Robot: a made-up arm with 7 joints. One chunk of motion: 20 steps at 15 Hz.
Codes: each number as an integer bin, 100 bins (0 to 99) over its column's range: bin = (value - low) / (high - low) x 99, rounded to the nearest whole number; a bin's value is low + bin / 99 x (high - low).
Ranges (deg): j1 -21..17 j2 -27..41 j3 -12..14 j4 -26..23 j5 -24..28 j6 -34..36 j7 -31..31
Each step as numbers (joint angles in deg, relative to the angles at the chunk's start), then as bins.
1 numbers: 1.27 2.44 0.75 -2.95 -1.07 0.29 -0.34
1 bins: 58 43 49 47 44 48 49
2 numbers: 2.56 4.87 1.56 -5.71 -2.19 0.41 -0.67
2 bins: 61 46 52 41 42 49 48
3 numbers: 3.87 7.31 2.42 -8.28 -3.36 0.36 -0.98
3 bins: 65 50 55 36 39 49 48
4 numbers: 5.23 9.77 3.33 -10.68 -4.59 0.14 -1.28
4 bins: 68 54 58 31 37 48 47
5 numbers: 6.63 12.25 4.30 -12.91 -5.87 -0.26 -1.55
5 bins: 72 57 62 26 35 48 47
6 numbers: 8.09 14.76 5.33 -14.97 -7.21 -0.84 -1.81
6 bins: 76 61 66 22 32 47 47
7 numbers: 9.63 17.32 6.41 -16.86 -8.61 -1.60 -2.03
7 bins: 80 65 70 18 29 46 46
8 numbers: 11.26 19.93 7.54 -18.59 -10.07 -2.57 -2.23
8 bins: 84 68 74 15 27 44 46
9 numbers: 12.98 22.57 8.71 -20.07 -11.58 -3.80 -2.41
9 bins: 89 72 79 12 24 43 46
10 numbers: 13.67 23.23 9.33 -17.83 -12.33 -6.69 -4.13
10 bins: 90 73 81 17 22 39 43
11 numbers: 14.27 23.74 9.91 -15.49 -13.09 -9.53 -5.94
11 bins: 92 74 83 21 21 35 40
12 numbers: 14.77 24.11 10.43 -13.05 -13.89 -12.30 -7.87
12 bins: 93 74 85 26 19 31 37
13 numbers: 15.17 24.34 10.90 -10.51 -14.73 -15.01 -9.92
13 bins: 94 75 87 31 18 27 34
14 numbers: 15.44 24.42 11.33 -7.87 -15.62 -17.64 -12.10
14 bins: 95 75 89 37 16 23 30
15 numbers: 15.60 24.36 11.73 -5.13 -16.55 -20.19 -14.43
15 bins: 95 75 90 42 14 20 26
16 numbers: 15.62 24.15 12.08 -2.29 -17.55 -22.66 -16.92
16 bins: 95 74 92 48 12 16 22
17 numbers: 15.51 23.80 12.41 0.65 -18.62 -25.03 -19.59
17 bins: 95 74 93 54 10 13 18
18 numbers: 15.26 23.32 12.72 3.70 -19.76 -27.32 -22.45
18 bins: 94 73 94 60 8 9 14
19 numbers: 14.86 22.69 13.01 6.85 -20.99 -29.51 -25.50
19 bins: 93 72 95 66 6 6 9
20 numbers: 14.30 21.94 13.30 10.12 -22.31 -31.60 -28.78
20 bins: 92 71 96 73 3 3 4
